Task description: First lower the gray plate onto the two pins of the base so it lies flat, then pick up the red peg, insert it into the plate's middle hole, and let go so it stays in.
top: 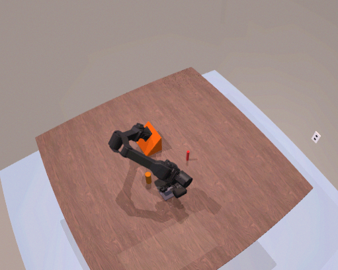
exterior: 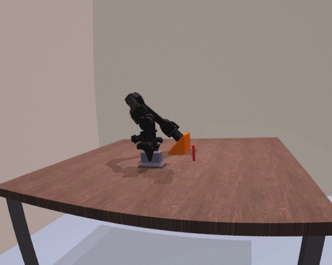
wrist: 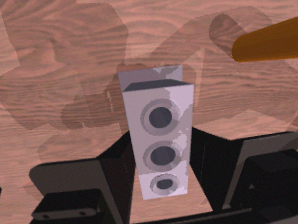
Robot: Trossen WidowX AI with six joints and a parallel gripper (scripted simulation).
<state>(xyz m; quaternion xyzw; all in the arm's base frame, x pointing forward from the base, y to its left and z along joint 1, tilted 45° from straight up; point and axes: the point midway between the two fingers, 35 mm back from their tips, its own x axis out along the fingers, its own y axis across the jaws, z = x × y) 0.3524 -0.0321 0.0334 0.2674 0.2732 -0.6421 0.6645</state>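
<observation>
The base is 2 cm below my gripper tip. Also, from my gripper tip: gray plate: 3 cm above; then red peg: 12 cm behind, 18 cm to the left, 1 cm above; then orange cylinder: 11 cm behind, 7 cm to the right, 1 cm above.
</observation>
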